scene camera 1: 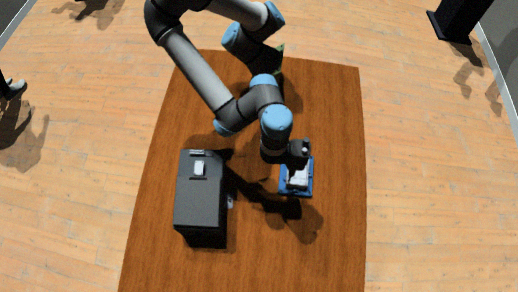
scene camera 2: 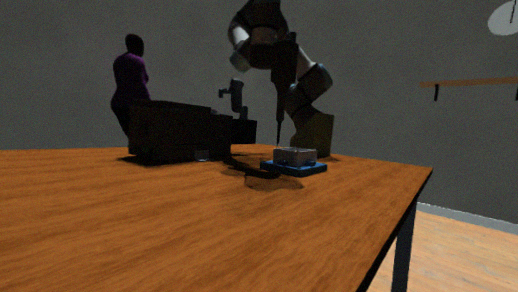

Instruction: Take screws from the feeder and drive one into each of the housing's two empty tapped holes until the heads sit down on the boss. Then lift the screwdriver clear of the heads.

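Observation:
The pale grey, box-shaped housing [scene camera 1: 299, 180] [scene camera 2: 296, 157] sits in the blue fixture [scene camera 1: 305, 193] [scene camera 2: 300, 173] on the table. My screwdriver [scene camera 1: 291, 175] [scene camera 2: 278, 144] points down over the housing. In scene camera 2 its thin bit ends at or just above the rim near the housing's left corner; I cannot tell whether it touches. In scene camera 1 the tool covers part of the housing. The screw and the tapped holes are too small or hidden to make out. The dark feeder [scene camera 1: 198, 200] [scene camera 2: 175, 132] stands to the left, apart from the tool.
The wooden table [scene camera 1: 330, 240] [scene camera 2: 200, 225] carries the feeder, the fixture and my arm's base [scene camera 2: 320, 132]. A person in purple [scene camera 2: 130, 75] stands behind the table, and another small robot arm [scene camera 2: 236, 97] shows in the background. A wall shelf [scene camera 2: 470, 82] is at the right.

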